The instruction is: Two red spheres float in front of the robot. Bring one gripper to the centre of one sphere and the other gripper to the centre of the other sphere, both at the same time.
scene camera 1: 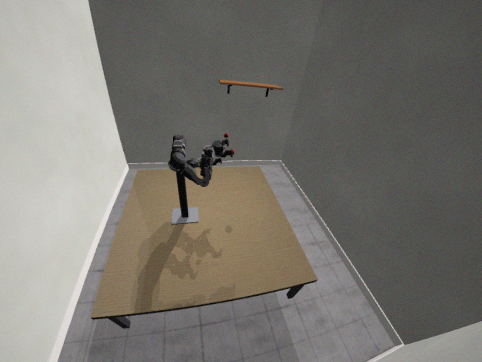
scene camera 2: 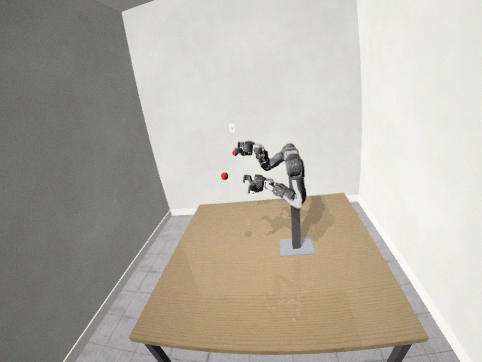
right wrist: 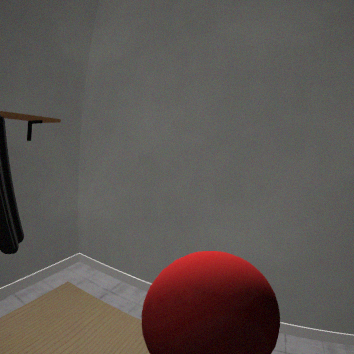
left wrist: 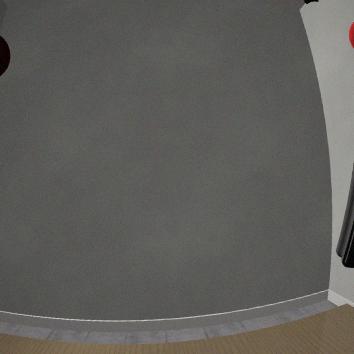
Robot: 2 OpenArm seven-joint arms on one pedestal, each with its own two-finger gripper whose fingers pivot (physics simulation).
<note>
I see a red sphere (right wrist: 209, 294).
</note>
